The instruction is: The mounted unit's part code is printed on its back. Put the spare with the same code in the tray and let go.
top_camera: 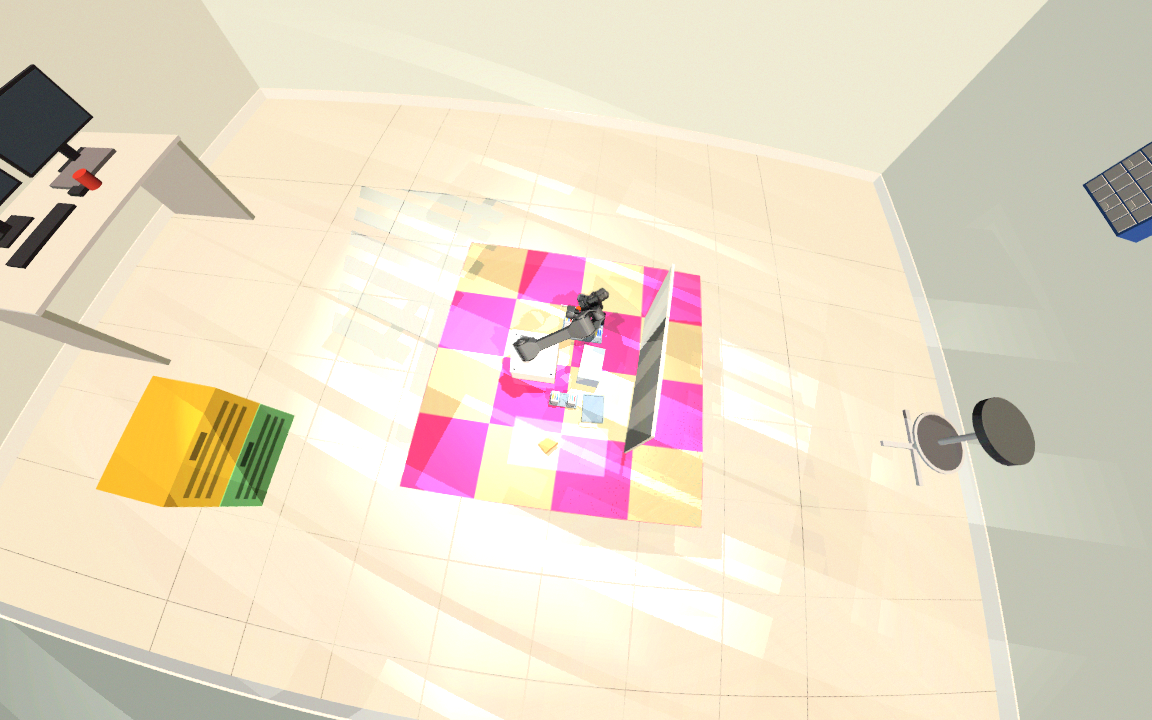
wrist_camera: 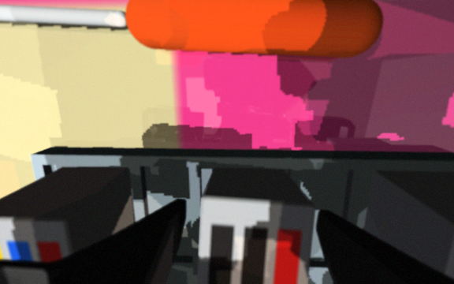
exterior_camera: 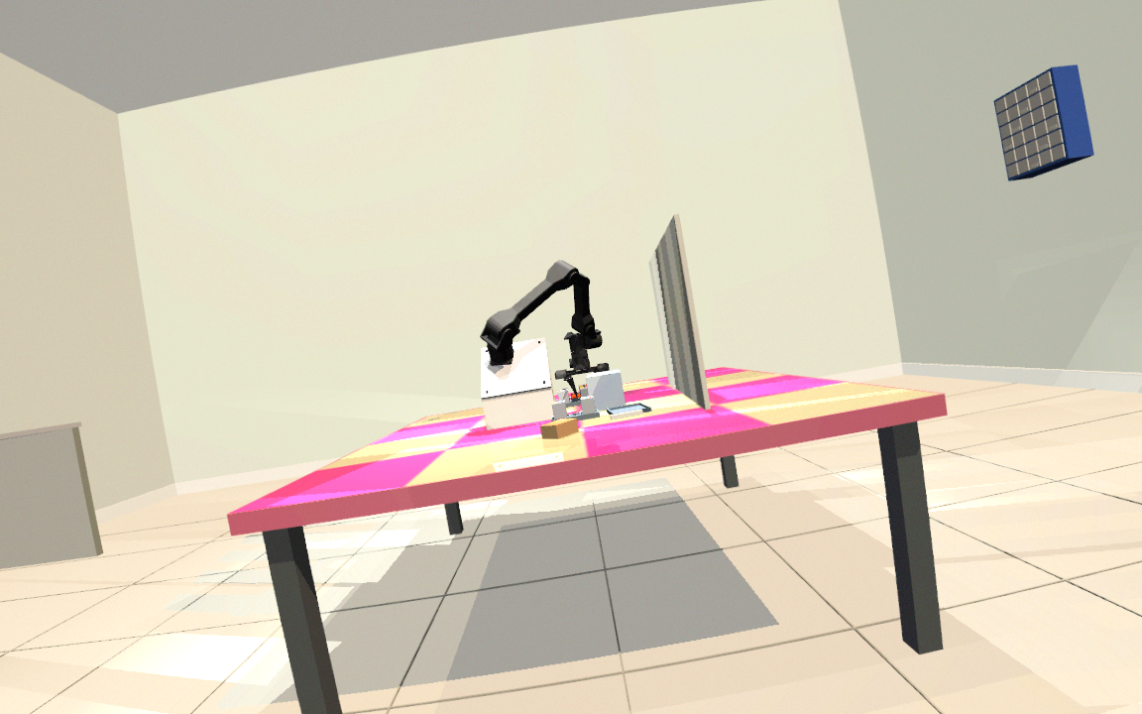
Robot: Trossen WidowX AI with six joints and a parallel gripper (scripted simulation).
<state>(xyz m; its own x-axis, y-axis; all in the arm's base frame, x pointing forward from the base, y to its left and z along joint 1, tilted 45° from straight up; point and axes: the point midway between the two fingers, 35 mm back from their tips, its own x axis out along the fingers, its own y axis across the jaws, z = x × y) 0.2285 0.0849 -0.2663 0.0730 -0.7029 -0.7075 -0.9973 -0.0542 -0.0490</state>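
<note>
My gripper tip is now 120 mm short of the pale-blue tray, 420 mm to the left of it and 10 mm above it. The rest, counted from my gripper tip: orange block 40 mm behind, 620 mm to the right; then upright mirror panel 300 mm ahead, 240 mm to the right, 210 mm above; then grey mounted unit 70 mm ahead, 220 mm to the right, 30 mm above.
</note>
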